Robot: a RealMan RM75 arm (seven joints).
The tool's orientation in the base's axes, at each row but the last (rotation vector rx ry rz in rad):
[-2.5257, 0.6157, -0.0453]
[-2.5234, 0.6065, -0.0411]
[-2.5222, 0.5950, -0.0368]
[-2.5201, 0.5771, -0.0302]
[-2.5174, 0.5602, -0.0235]
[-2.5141, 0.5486, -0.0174]
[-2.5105, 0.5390, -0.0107]
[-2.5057, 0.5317, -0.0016]
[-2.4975, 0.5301, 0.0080]
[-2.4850, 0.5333, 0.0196]
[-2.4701, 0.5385, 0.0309]
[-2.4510, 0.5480, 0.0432]
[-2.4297, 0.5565, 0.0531]
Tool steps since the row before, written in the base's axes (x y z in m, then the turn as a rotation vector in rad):
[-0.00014, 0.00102, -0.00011, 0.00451, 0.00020, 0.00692]
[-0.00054, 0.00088, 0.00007, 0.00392, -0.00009, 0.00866]
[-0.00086, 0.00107, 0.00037, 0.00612, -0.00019, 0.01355]
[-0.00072, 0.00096, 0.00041, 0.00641, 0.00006, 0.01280]
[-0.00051, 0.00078, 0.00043, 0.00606, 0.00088, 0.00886]
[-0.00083, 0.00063, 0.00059, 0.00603, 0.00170, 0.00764]
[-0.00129, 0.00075, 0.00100, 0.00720, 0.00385, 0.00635]
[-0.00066, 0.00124, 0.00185, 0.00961, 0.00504, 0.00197]
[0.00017, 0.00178, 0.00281, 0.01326, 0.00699, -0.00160]
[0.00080, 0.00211, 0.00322, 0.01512, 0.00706, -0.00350]
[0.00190, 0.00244, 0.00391, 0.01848, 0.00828, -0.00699]
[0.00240, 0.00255, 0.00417, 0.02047, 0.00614, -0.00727]
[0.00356, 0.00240, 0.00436, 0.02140, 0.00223, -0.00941]
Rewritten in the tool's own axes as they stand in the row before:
[-0.00056, -0.00065, 0.00058, 0.00332, -0.00555, -0.00514]
[-0.00087, -0.00048, 0.00030, 0.00276, -0.00598, -0.00685]
[-0.00126, -0.00065, 0.00010, 0.00432, -0.00932, -0.01075]
[-0.00109, -0.00065, 0.00004, 0.00455, -0.00923, -0.00995]
[-0.00082, -0.00062, -0.00003, 0.00430, -0.00765, -0.00624]
[-0.00107, -0.00047, -0.00027, 0.00408, -0.00762, -0.00478]
[-0.00158, -0.00062, -0.00060, 0.00448, -0.00900, -0.00242]
[-0.00128, -0.00169, -0.00096, 0.00675, -0.00845, 0.00216]
[-0.00084, -0.00293, -0.00135, 0.00982, -0.00935, 0.00659]
[-0.00047, -0.00364, -0.00140, 0.01175, -0.00907, 0.00839]
[0.00027, -0.00471, -0.00162, 0.01489, -0.00931, 0.01227]
[0.00057, -0.00516, -0.00165, 0.01755, -0.00839, 0.01145]
[0.00158, -0.00566, -0.00169, 0.02024, -0.00476, 0.01091]

